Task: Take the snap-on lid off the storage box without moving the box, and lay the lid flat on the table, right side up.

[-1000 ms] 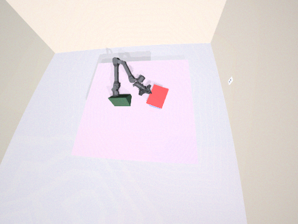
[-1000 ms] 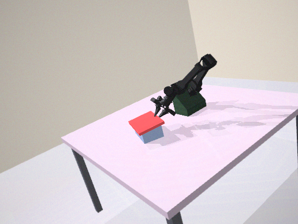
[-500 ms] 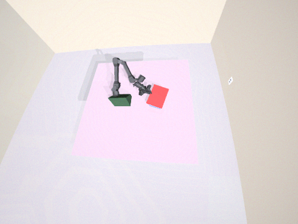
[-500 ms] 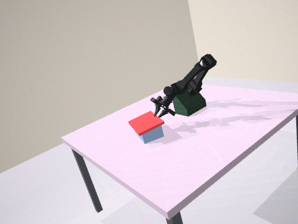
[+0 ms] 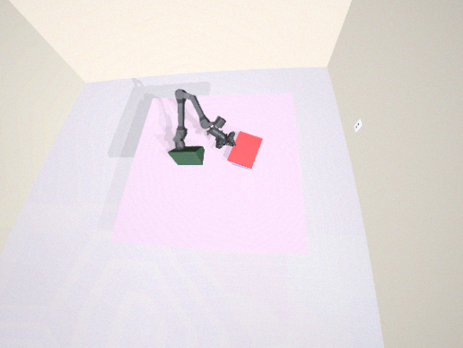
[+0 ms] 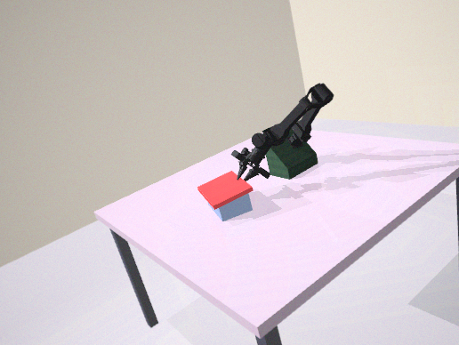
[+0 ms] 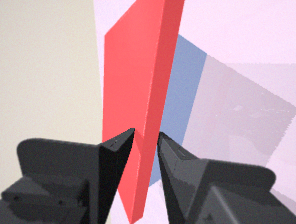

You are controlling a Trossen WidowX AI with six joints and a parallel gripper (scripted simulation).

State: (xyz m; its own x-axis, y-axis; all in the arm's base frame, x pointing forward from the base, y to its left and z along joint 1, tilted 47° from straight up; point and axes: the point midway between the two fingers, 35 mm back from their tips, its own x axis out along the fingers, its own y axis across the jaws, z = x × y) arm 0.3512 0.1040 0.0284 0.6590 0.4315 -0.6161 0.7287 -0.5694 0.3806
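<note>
My gripper tip is 70 mm short of the red lid and 10 mm to the left of it. The rest, counted from my gripper tip: light blue storage box (70 mm ahead, 10 mm to the right, 50 mm below).
</note>
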